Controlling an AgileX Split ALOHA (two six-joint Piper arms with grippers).
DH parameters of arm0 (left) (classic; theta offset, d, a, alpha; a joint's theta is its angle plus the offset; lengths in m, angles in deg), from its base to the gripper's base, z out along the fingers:
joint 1: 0 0.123 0 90
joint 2: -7.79 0 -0.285 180
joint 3: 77.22 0 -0.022 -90
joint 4: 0 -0.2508 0 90
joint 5: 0 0 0.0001 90
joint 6: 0 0.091 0 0
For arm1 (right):
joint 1: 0 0.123 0 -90
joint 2: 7.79 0 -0.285 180
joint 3: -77.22 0 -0.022 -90
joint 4: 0 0.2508 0 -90
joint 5: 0 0 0.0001 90
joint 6: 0 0.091 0 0
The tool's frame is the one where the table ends.
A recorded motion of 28 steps. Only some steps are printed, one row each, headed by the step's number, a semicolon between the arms.
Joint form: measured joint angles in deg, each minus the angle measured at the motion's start. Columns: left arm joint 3, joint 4, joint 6, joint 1, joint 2, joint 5; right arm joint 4, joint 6, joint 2, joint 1, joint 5, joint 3.
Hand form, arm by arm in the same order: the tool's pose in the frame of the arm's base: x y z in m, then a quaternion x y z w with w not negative. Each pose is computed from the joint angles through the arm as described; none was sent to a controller.
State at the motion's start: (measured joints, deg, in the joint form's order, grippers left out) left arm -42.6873 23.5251 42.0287 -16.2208 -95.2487 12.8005; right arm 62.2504 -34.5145 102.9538 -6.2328 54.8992 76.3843
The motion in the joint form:
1: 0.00 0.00 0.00 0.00 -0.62 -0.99; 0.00 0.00 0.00 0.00 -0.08 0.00
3: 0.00 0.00 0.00 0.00 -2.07 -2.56; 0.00 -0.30 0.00 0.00 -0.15 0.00
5: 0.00 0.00 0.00 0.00 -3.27 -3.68; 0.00 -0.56 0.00 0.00 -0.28 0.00
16: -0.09 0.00 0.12 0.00 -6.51 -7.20; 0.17 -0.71 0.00 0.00 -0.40 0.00
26: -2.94 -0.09 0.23 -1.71 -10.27 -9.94; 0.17 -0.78 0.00 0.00 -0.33 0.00
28: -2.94 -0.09 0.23 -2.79 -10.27 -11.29; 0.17 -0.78 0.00 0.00 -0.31 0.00
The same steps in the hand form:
1: 0.2835 -0.0903 0.1498 0.30132 0.91464 -0.03304 0.26750; 0.3831 0.0244 0.2663 0.03059 0.88429 0.39104 0.25336
3: 0.2863 -0.0901 0.1434 0.29913 0.91555 -0.02812 0.26739; 0.3832 0.0244 0.2663 0.02856 0.88437 0.39006 0.25481
5: 0.2882 -0.0899 0.1379 0.29771 0.91655 -0.02461 0.26591; 0.3834 0.0242 0.2662 0.02708 0.88445 0.38888 0.25650
16: 0.2940 -0.0893 0.1235 0.29431 0.91773 -0.01296 0.26645; 0.3836 0.0242 0.2664 0.02719 0.88391 0.38906 0.25806
26: 0.3075 -0.1014 0.1154 0.30552 0.91016 -0.00729 0.27966; 0.3835 0.0243 0.2664 0.02636 0.88392 0.38923 0.25786
28: 0.3073 -0.1069 0.1165 0.31176 0.90482 -0.00547 0.28996; 0.3835 0.0243 0.2664 0.02628 0.88392 0.38932 0.25774

